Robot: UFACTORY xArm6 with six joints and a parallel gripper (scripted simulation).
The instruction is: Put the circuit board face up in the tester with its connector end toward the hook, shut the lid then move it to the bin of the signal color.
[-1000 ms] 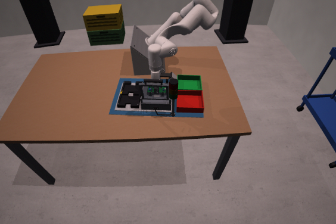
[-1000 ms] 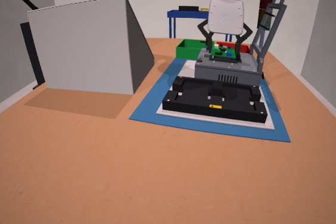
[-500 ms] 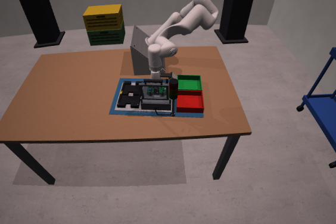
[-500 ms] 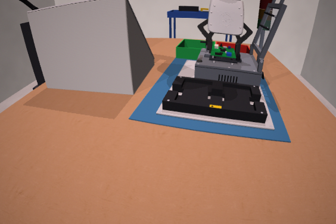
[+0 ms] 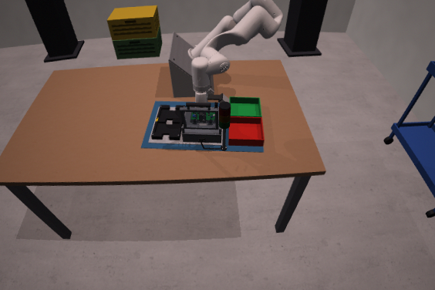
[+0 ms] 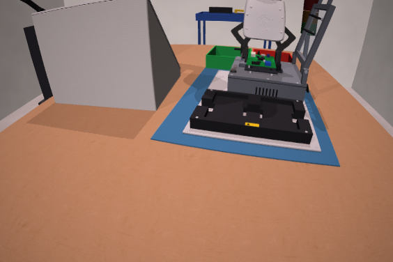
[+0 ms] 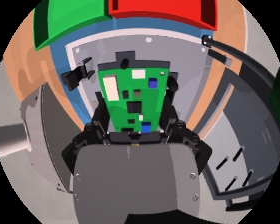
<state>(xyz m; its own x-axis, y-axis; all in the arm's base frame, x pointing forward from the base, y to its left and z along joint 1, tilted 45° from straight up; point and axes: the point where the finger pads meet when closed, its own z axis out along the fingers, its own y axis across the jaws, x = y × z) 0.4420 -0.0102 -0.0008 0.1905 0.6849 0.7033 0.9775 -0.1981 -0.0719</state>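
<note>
My hand is right at the green circuit board. The rest, counted from my hand: latch hook (50 mm behind, 70 mm to the left); then tester lid (120 mm ahead, 20 mm to the right, 100 mm above); then plate (10 mm ahead, 10 mm below).
</note>
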